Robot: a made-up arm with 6 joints. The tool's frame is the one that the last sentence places.
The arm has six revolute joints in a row. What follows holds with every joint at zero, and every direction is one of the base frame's.
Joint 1 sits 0.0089 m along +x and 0.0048 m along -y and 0.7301 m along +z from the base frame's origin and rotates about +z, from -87.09 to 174.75 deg.
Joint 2 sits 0.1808 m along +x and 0.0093 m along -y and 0.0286 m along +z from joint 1 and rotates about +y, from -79.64 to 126.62 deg.
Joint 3 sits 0.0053 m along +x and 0.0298 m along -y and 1.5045 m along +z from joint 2 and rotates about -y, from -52.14 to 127.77 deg.
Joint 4 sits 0.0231 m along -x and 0.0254 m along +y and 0.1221 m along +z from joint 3 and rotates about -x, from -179.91 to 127.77 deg.
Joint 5 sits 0.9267 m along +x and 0.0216 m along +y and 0.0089 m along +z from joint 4 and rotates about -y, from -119.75 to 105.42 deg.
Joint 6 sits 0.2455 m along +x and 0.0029 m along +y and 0.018 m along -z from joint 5 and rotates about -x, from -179.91 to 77.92 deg.
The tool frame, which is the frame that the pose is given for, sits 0.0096 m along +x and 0.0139 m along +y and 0.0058 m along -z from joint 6; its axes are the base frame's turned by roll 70.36, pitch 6.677 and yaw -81.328 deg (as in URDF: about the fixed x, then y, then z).
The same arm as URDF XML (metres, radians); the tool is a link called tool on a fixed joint. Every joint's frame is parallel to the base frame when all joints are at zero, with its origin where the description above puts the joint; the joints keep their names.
<robot name="arm">
  <joint name="tool_fixed" type="fixed">
    <parent link="link6"/>
    <child link="tool"/>
    <origin xyz="0.0096 0.0139 -0.0058" rpy="1.2280 0.1165 -1.4194"/>
  </joint>
  <joint name="joint 6" type="revolute">
    <parent link="link5"/>
    <child link="link6"/>
    <origin xyz="0.2455 0.0029 -0.0180" rpy="0.0000 0.0000 0.0000"/>
    <axis xyz="-1 0 0"/>
    <limit lower="-3.1400" upper="1.3600"/>
  </joint>
  <joint name="joint 5" type="revolute">
    <parent link="link4"/>
    <child link="link5"/>
    <origin xyz="0.9267 0.0216 0.0089" rpy="0.0000 0.0000 0.0000"/>
    <axis xyz="0 -1 0"/>
    <limit lower="-2.0900" upper="1.8399"/>
  </joint>
  <joint name="joint 4" type="revolute">
    <parent link="link3"/>
    <child link="link4"/>
    <origin xyz="-0.0231 0.0254 0.1221" rpy="0.0000 0.0000 0.0000"/>
    <axis xyz="-1 0 0"/>
    <limit lower="-3.1400" upper="2.2300"/>
  </joint>
  <joint name="joint 3" type="revolute">
    <parent link="link2"/>
    <child link="link3"/>
    <origin xyz="0.0053 -0.0298 1.5045" rpy="0.0000 0.0000 0.0000"/>
    <axis xyz="0 -1 0"/>
    <limit lower="-0.9100" upper="2.2300"/>
  </joint>
  <joint name="joint 2" type="revolute">
    <parent link="link1"/>
    <child link="link2"/>
    <origin xyz="0.1808 -0.0093 0.0286" rpy="0.0000 0.0000 0.0000"/>
    <axis xyz="0 1 0"/>
    <limit lower="-1.3900" upper="2.2099"/>
  </joint>
  <joint name="joint 1" type="revolute">
    <parent link="base"/>
    <child link="link1"/>
    <origin xyz="0.0089 -0.0048 0.7301" rpy="0.0000 0.0000 0.0000"/>
    <axis xyz="0 0 1"/>
    <limit lower="-1.5200" upper="3.0500"/>
  </joint>
  <link name="base"/>
  <link name="link1"/>
  <link name="link2"/>
  <link name="link3"/>
  <link name="link4"/>
  <link name="link5"/>
  <link name="link6"/>
  <link name="tool"/>
</robot>

